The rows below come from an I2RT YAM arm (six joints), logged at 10 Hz.
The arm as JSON. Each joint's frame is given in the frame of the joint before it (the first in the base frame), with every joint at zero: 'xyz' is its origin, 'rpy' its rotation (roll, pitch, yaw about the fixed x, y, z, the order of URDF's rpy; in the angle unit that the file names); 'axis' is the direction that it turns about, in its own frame. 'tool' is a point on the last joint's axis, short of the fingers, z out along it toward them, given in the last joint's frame.
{
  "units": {
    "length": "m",
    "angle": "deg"
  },
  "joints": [
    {
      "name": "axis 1",
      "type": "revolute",
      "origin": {
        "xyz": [
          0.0,
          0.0,
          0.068
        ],
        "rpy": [
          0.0,
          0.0,
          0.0
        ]
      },
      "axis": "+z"
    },
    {
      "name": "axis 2",
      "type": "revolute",
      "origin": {
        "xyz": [
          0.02,
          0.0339,
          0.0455
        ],
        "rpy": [
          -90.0,
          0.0,
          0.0
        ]
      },
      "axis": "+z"
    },
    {
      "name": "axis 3",
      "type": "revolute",
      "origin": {
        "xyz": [
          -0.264,
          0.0,
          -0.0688
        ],
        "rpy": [
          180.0,
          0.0,
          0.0
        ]
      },
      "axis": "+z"
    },
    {
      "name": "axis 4",
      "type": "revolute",
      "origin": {
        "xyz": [
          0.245,
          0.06,
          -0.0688
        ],
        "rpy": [
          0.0,
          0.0,
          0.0
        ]
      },
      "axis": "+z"
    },
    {
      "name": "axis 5",
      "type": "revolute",
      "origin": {
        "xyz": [
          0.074,
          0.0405,
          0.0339
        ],
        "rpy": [
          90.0,
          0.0,
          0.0
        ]
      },
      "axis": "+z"
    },
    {
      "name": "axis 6",
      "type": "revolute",
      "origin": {
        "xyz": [
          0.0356,
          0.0,
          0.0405
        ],
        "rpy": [
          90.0,
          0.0,
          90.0
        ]
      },
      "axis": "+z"
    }
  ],
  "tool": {
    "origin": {
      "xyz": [
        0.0,
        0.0,
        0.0
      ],
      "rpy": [
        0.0,
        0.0,
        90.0
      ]
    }
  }
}
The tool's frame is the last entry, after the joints.
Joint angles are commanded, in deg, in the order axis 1, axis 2, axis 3, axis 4, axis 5, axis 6. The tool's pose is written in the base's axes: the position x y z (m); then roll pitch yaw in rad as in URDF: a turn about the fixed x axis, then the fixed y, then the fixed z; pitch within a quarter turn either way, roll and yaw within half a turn. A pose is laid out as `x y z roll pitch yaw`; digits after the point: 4 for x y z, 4 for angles.
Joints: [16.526 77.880 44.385 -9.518 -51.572 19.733]
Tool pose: 0.2531 0.1042 0.2209 2.0854 0.5327 -3.0992
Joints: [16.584 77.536 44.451 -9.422 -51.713 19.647]
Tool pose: 0.2526 0.1044 0.2229 2.0814 0.5421 -3.0978
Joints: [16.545 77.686 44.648 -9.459 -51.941 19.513]
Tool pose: 0.2533 0.1045 0.2233 2.0790 0.5437 -3.0958
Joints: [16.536 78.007 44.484 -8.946 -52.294 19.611]
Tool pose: 0.2539 0.1048 0.2218 2.0737 0.5417 -3.0949
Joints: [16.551 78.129 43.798 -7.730 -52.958 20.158]
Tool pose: 0.2533 0.1049 0.2193 2.0601 0.5383 -3.0969
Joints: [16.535 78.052 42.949 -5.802 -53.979 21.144]
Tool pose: 0.2526 0.1050 0.2178 2.0363 0.5397 -3.1029
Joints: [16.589 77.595 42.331 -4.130 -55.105 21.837]
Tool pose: 0.2513 0.1053 0.2190 2.0111 0.5512 -3.1045
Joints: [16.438 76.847 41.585 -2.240 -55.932 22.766]
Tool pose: 0.2498 0.1044 0.2209 1.9868 0.5661 -3.1145
